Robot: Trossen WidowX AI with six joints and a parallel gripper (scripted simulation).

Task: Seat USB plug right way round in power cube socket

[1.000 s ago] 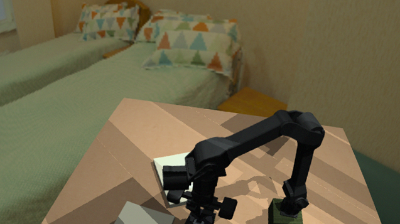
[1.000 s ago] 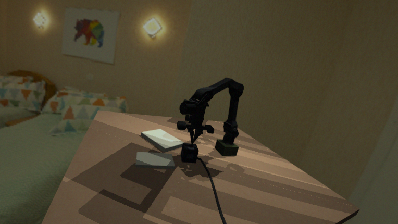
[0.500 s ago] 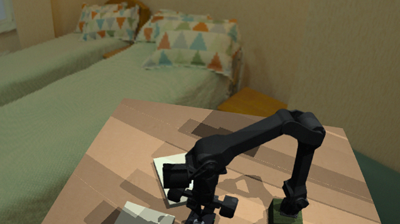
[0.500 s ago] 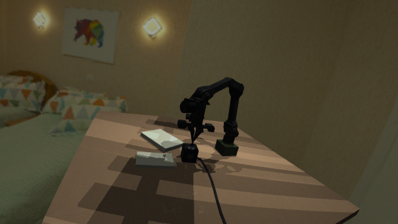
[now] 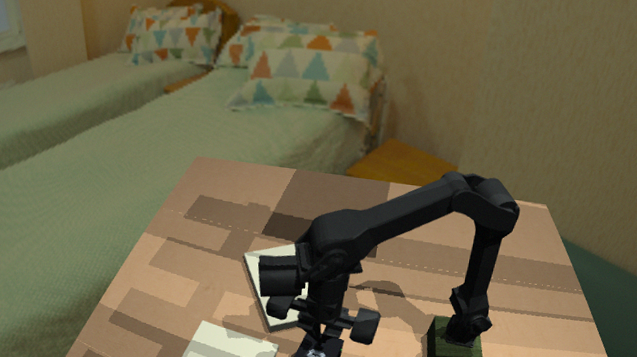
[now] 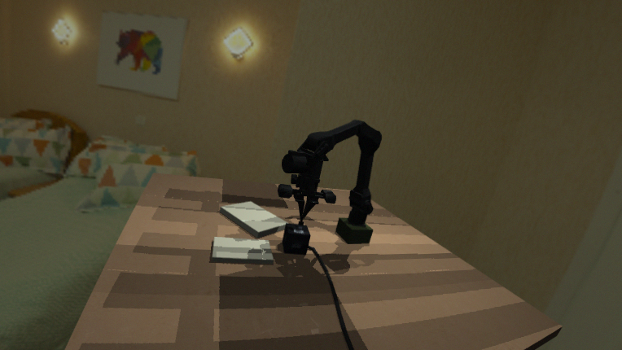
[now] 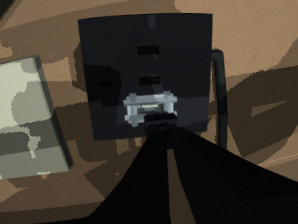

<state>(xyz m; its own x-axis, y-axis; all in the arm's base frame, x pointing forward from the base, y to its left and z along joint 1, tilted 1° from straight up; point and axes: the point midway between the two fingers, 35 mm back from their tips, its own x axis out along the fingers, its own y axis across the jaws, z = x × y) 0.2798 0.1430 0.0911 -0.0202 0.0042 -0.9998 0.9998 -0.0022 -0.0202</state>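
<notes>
Now: the silver-framed socket 6 cm below my gripper tip and 1 cm to the left of it. Round my gripper tip: USB plug 2 cm below.
</notes>
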